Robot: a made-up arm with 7 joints. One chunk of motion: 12 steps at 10 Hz.
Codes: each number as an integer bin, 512 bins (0 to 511) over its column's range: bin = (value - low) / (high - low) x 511, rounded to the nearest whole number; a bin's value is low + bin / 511 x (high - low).
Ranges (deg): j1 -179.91..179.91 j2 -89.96..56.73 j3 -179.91..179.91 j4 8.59..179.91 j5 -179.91..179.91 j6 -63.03..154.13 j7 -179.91..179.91
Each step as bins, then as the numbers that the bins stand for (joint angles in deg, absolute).
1 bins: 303 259 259 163 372 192 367
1 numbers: 33.45 -15.61 2.46 63.24 82.03 18.56 78.51
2 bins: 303 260 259 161 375 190 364
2 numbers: 33.45 -15.32 2.46 62.57 84.15 17.71 76.40
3 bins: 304 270 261 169 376 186 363
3 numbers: 34.15 -12.45 3.87 65.25 84.85 16.01 75.70
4 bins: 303 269 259 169 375 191 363
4 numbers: 33.45 -12.74 2.46 65.25 84.15 18.14 75.70
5 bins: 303 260 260 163 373 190 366
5 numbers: 33.45 -15.32 3.17 63.24 82.74 17.71 77.81
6 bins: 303 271 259 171 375 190 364
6 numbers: 33.45 -12.17 2.46 65.92 84.15 17.71 76.40
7 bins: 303 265 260 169 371 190 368
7 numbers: 33.45 -13.89 3.17 65.25 81.33 17.71 79.22
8 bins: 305 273 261 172 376 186 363
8 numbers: 34.86 -11.59 3.87 66.26 84.85 16.01 75.70
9 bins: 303 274 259 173 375 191 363
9 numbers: 33.45 -11.30 2.46 66.59 84.15 18.14 75.70
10 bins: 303 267 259 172 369 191 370
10 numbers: 33.45 -13.31 2.46 66.26 79.92 18.14 80.63
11 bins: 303 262 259 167 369 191 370
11 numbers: 33.45 -14.75 2.46 64.58 79.92 18.14 80.63
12 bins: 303 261 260 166 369 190 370
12 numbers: 33.45 -15.04 3.17 64.24 79.92 17.71 80.63
